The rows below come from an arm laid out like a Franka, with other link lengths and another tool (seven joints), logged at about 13 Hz.
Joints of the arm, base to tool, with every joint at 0 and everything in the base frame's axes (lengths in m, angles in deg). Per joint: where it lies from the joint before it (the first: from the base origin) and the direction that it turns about. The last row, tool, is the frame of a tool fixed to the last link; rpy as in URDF.
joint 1: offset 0 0 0.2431 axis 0 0 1
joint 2: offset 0 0 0 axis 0 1 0
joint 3: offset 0 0 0.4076 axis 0 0 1
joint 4: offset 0.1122 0 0 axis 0 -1 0
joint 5: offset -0.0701 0 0.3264 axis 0 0 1
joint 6: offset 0 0 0 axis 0 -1 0
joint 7: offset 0.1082 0 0 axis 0 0 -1
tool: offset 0.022 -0.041 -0.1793 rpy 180 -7 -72.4
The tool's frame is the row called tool.
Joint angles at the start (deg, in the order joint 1, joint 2, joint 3, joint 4, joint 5, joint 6, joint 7):
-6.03 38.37 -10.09 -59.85 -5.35 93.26 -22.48
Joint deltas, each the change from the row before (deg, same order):
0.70 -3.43 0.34 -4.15 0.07 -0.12 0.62
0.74 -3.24 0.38 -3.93 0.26 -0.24 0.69
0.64 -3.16 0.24 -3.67 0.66 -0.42 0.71
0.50 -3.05 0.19 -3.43 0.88 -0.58 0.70
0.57 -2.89 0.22 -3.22 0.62 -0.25 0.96
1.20 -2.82 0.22 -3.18 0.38 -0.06 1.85
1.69 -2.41 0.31 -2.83 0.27 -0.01 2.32
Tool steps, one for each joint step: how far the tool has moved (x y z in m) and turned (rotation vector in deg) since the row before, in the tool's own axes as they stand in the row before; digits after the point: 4 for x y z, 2 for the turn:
-0.0152 0.0107 -0.0147 -0.12 -1.01 -0.13
-0.0175 0.0099 -0.0127 -0.09 -1.17 -0.19
-0.0172 0.0115 -0.0115 0.03 -1.43 0.05
-0.0168 0.0129 -0.0099 0.06 -1.62 0.20
-0.0165 0.0116 -0.0095 0.14 -1.14 0.32
-0.0216 0.0080 -0.0099 0.04 -0.72 0.54
-0.0257 0.0032 -0.0083 -0.09 -0.48 0.39

